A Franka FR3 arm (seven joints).
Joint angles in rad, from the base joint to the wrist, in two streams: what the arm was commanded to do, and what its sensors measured. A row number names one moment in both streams.
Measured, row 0:
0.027, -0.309, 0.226, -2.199, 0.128, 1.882, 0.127
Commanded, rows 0 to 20:
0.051, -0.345, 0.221, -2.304, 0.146, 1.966, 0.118
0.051, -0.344, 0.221, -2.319, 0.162, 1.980, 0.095
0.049, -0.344, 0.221, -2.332, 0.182, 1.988, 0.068
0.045, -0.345, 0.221, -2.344, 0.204, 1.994, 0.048
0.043, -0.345, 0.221, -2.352, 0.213, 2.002, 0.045
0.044, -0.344, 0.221, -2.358, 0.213, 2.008, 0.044
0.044, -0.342, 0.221, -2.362, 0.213, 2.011, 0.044
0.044, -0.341, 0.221, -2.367, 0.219, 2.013, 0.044
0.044, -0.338, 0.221, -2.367, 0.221, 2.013, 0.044
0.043, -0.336, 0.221, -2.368, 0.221, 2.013, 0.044
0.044, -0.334, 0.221, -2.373, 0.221, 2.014, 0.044
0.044, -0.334, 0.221, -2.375, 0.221, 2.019, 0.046
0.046, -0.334, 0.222, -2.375, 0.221, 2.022, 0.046
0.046, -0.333, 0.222, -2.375, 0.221, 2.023, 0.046
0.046, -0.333, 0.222, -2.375, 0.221, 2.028, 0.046
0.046, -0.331, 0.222, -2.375, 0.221, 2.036, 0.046
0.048, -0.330, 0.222, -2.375, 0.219, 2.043, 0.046
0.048, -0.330, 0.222, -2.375, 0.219, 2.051, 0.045
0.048, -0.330, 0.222, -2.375, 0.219, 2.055, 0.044
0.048, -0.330, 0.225, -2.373, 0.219, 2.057, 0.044
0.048, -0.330, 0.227, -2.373, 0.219, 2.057, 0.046
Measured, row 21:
0.044, -0.310, 0.224, -2.347, 0.198, 2.027, 0.063
